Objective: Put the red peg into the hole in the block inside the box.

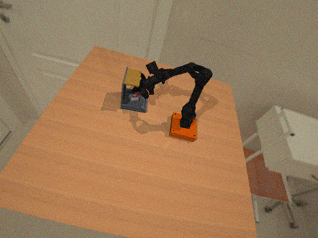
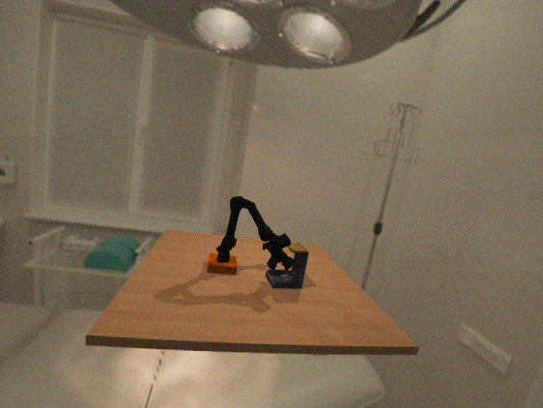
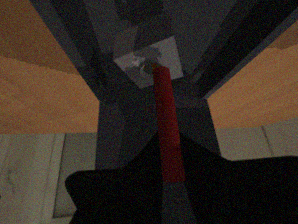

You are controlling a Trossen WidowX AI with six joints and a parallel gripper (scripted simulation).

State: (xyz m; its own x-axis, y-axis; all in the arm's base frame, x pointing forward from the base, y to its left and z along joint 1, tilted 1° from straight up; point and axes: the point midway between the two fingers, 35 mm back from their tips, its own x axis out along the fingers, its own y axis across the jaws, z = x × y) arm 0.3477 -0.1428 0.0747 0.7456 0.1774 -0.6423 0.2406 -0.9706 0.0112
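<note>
Now: the yellow roof 10 mm ahead of my gripper tip and 120 mm above it. From my gripper tip the other things lie so: red peg (30 mm behind, 10 mm to the right, 10 mm below).
</note>
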